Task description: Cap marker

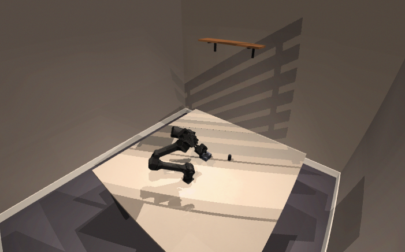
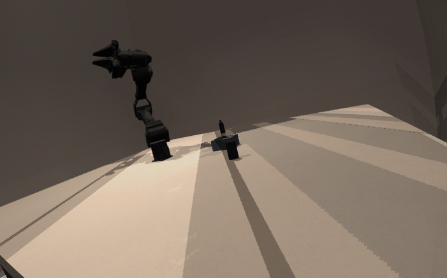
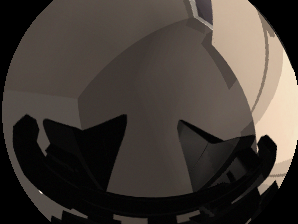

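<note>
My gripper tip is 45 cm short of the black cap, 42 cm above it and 4 cm to the right of it. From my gripper tip the other things lie so: grey holder block (42 cm below, 35 cm ahead, 21 cm to the left).
</note>
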